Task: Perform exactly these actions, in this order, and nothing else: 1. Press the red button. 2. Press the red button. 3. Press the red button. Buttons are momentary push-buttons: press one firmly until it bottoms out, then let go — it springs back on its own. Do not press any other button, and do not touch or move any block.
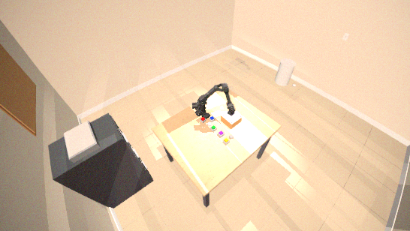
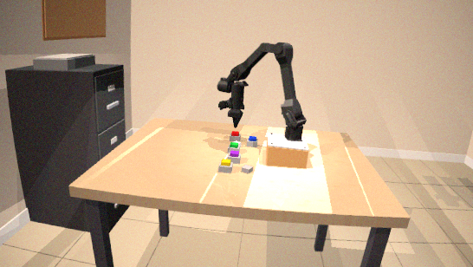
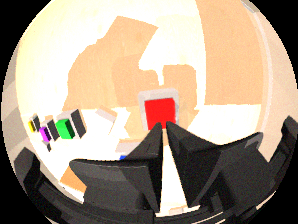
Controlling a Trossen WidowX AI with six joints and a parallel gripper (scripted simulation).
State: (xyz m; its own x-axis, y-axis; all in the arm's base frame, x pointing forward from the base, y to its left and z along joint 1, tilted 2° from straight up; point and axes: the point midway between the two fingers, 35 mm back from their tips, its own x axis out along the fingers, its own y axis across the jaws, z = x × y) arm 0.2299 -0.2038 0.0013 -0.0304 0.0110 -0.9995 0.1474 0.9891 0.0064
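The red button is 3 cm below my gripper tip. From my gripper tip the other things lie so: green button (16 cm to the left, 3 cm below, 1 cm ahead); then purple button (26 cm to the left, 3 cm below, 2 cm ahead); then blue button (8 cm behind, 7 cm to the left, 3 cm below).
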